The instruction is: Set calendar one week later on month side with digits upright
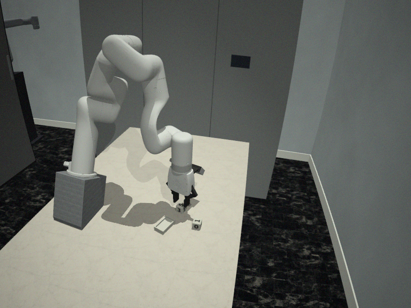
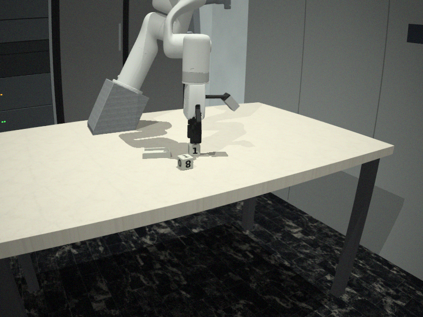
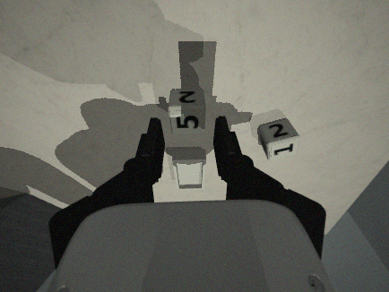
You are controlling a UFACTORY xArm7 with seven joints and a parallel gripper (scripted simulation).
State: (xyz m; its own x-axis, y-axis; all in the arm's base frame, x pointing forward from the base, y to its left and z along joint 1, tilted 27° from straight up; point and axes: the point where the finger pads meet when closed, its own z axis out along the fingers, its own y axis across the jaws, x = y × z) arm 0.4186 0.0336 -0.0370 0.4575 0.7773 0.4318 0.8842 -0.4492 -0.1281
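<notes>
My hand is 7 cm short of the digit cube, 8 cm to the left of it and 5 cm above it. Round my hand: tray 5 cm behind, 10 cm to the right, 5 cm below.
</notes>
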